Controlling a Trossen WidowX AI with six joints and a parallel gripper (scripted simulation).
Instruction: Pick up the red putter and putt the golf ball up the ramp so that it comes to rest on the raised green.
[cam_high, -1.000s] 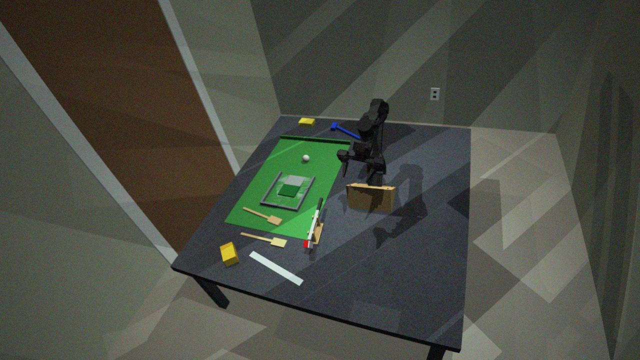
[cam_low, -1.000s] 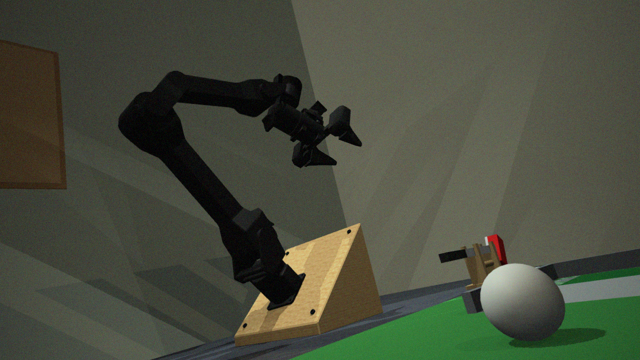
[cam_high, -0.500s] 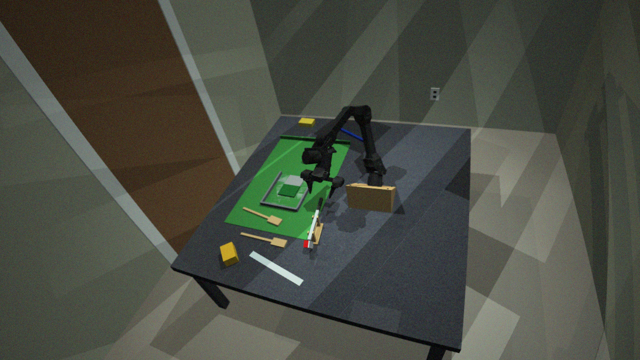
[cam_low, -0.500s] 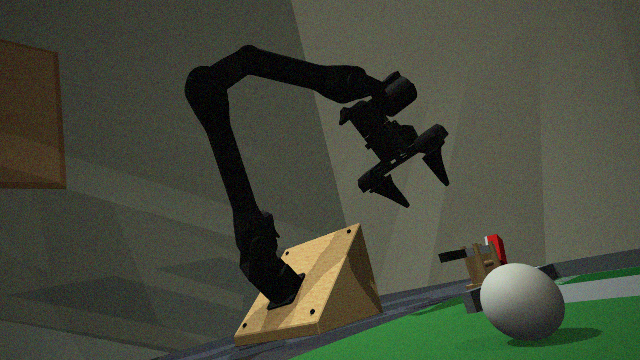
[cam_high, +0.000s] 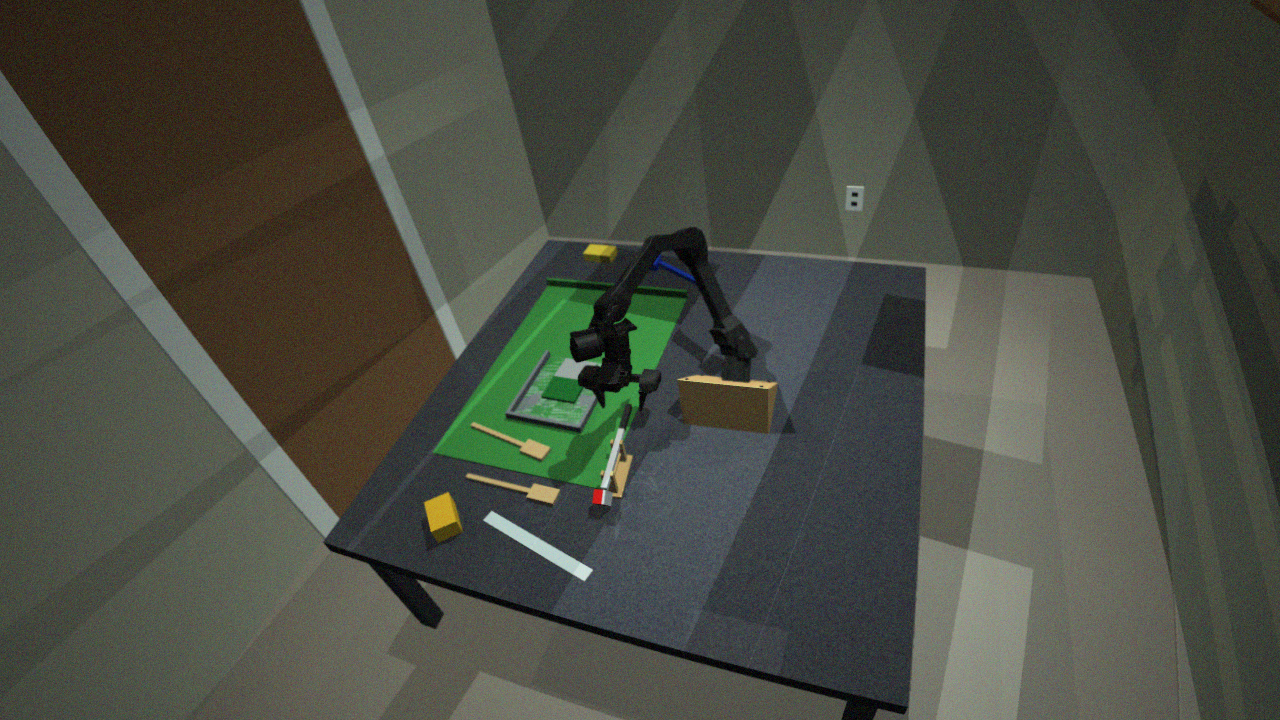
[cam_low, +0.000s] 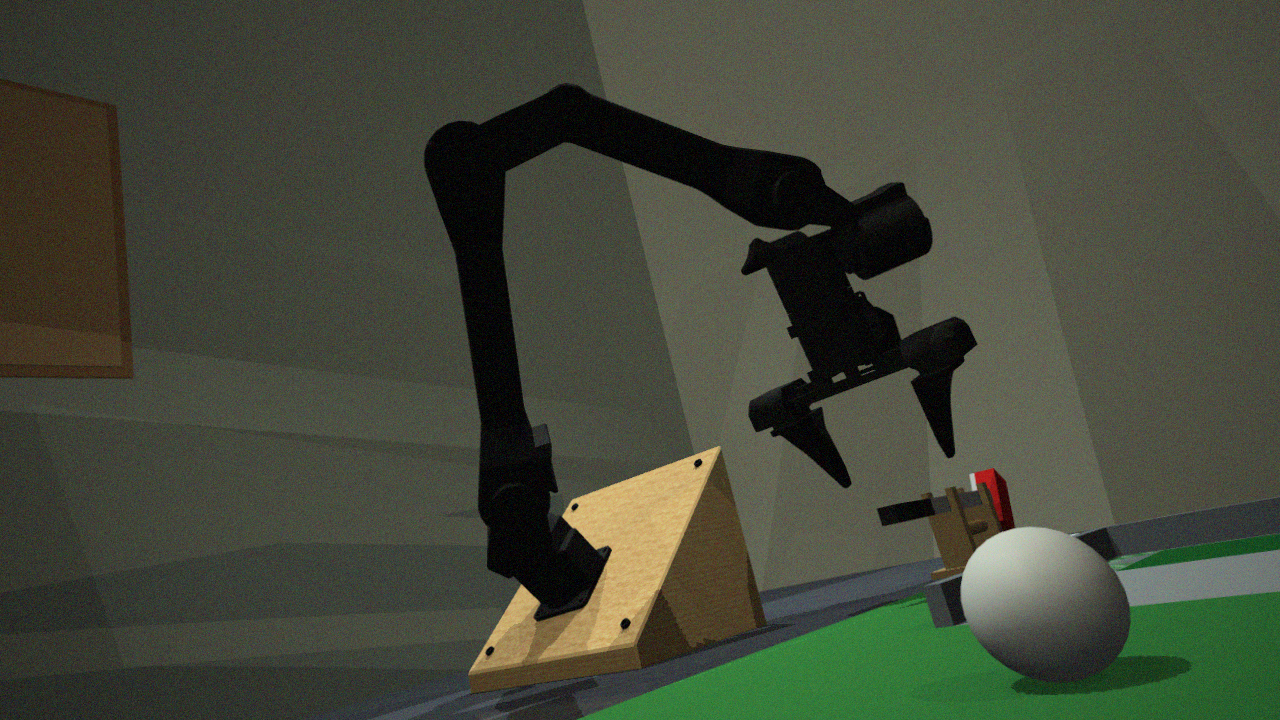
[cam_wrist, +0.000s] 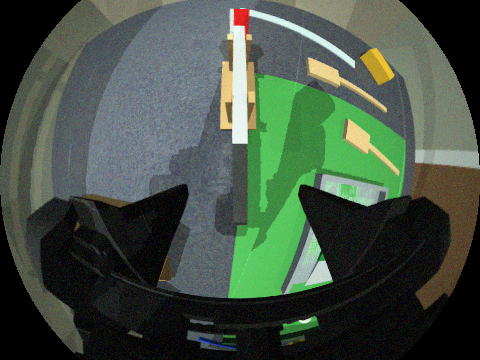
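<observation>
Right now the red putter is 10 mm behind my gripper tip, 110 mm to the left of it and 40 mm below it. Also, from my gripper tip: wooden stand 130 mm to the left, 60 mm below; white golf ball 180 mm ahead, 380 mm to the right, 70 mm below; white strip 130 mm ahead, 330 mm to the left, 90 mm below.
</observation>
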